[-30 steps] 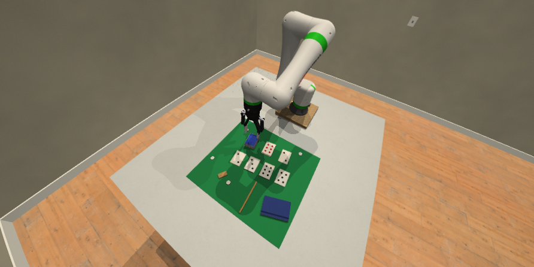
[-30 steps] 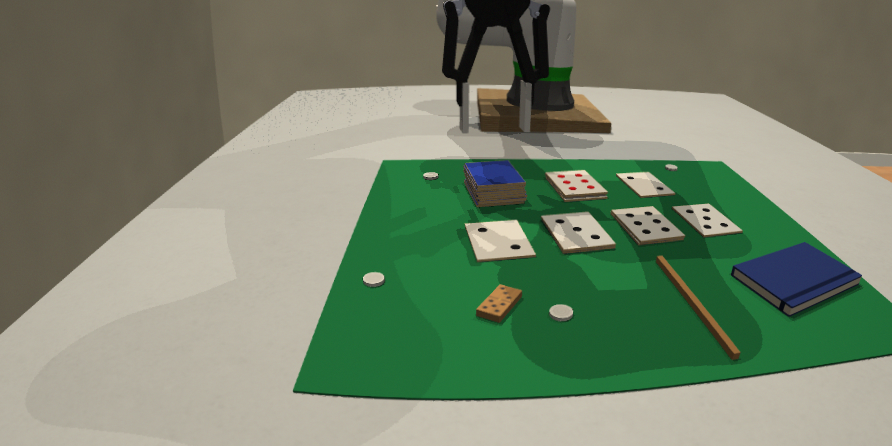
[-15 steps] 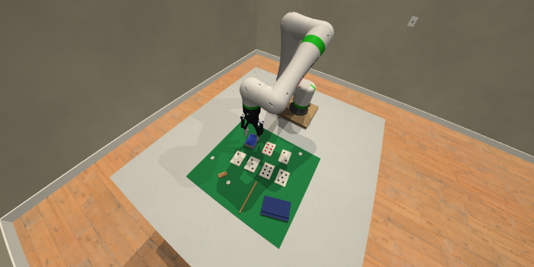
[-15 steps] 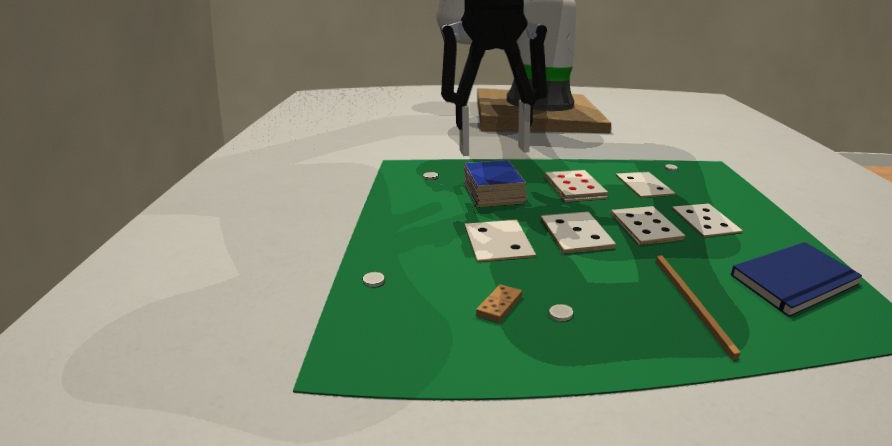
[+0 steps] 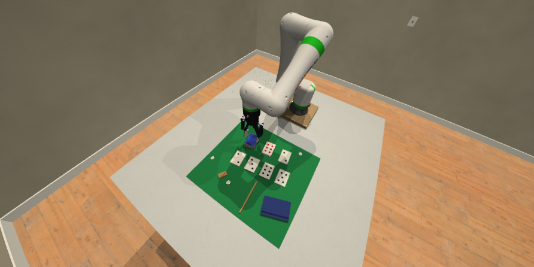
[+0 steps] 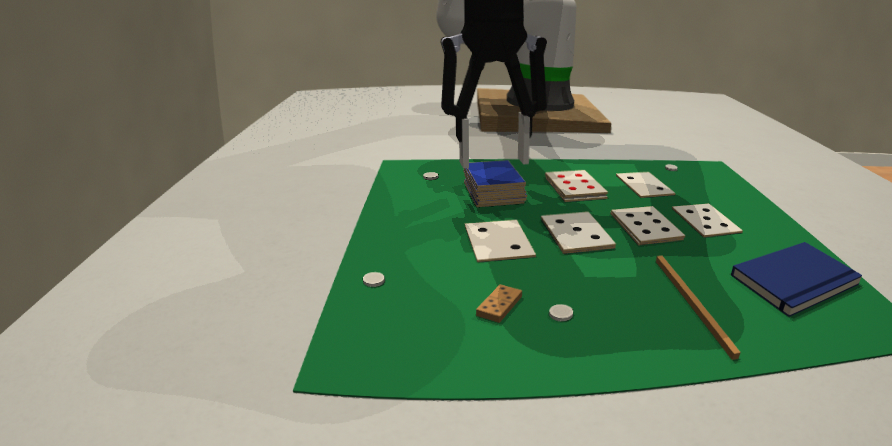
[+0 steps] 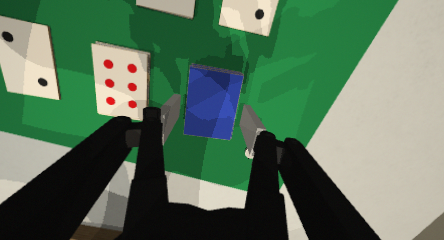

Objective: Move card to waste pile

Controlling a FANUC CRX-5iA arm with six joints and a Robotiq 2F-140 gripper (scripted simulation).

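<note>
Now: hand 230 mm to the right of the two-pip card, 70 mm above it and 40 mm past it. Also, from my hand: green mat (140 mm to the left, 120 mm ahead, 80 mm below); then wooden stick (280 mm ahead, 200 mm to the left, 70 mm below).
</note>
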